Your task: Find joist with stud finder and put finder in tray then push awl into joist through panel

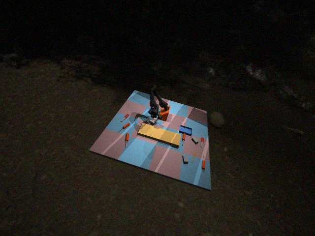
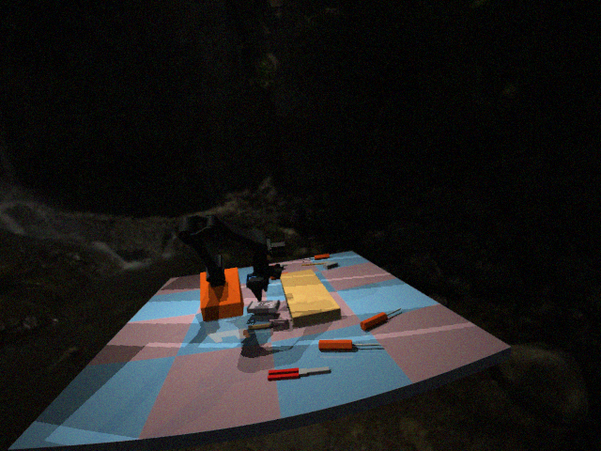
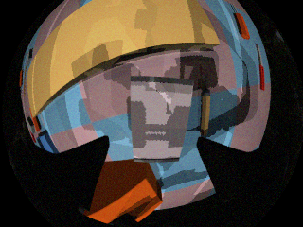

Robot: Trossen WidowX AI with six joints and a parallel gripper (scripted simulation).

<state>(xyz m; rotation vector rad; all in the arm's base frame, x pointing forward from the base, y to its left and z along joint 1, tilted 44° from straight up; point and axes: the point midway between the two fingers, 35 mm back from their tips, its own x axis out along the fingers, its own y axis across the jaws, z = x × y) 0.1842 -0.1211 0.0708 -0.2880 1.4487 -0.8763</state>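
Now: gripper tip 7 cm above the stud finder and 2 cm past it. From my gripper tip the other things lie so: awl: 10 cm to the right, 8 cm below; then blue tray: 45 cm to the left, 7 cm below, 1 cm behind.
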